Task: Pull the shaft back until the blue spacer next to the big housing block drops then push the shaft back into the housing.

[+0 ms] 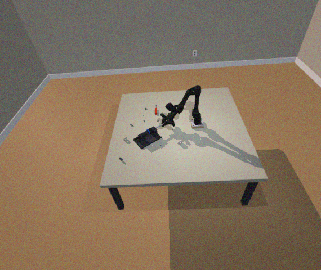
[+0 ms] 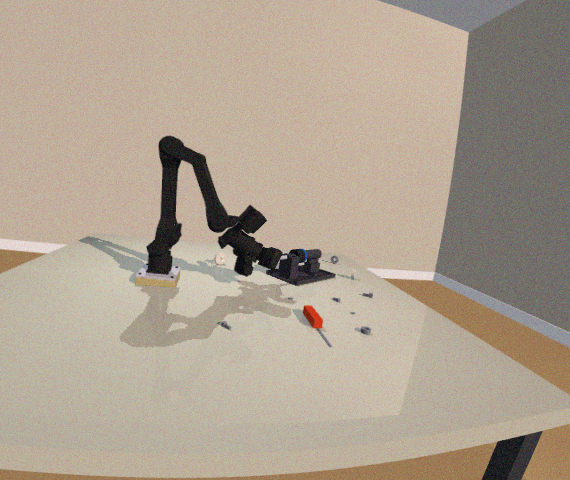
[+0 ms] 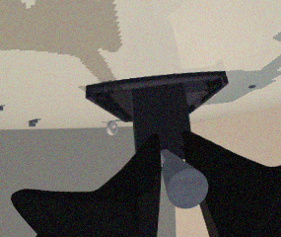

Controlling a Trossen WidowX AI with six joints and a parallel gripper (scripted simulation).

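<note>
The grey shaft lies 40 mm ahead of my gripper tip, 30 mm to the left of it and 20 mm above it. Also, from my gripper tip: blue spacer 120 mm ahead, 80 mm to the left, 20 mm above; then pale ring 160 mm behind, 190 mm to the left, 40 mm below.
</note>
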